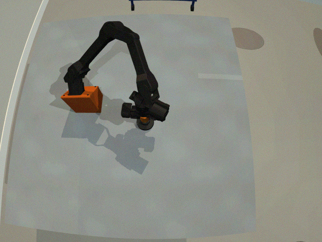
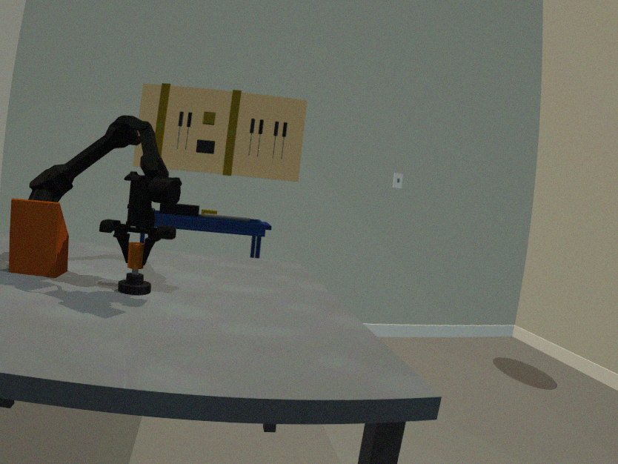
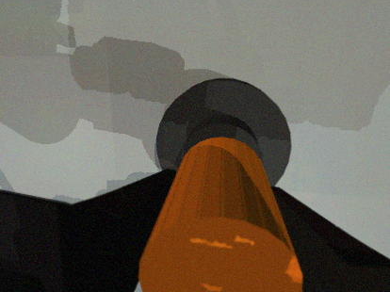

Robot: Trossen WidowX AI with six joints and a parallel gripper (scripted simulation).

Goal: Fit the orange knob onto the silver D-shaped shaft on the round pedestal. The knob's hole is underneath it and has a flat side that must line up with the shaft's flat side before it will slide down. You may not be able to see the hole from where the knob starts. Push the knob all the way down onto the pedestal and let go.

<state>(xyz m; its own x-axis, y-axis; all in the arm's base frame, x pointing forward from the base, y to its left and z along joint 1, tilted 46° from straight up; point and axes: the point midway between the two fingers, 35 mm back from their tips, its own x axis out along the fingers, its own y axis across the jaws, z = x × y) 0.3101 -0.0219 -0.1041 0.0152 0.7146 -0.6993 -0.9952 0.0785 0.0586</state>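
Right now the round pedestal is 40 mm below my gripper tip. Also, from my gripper tip: orange knob: 30 mm above.
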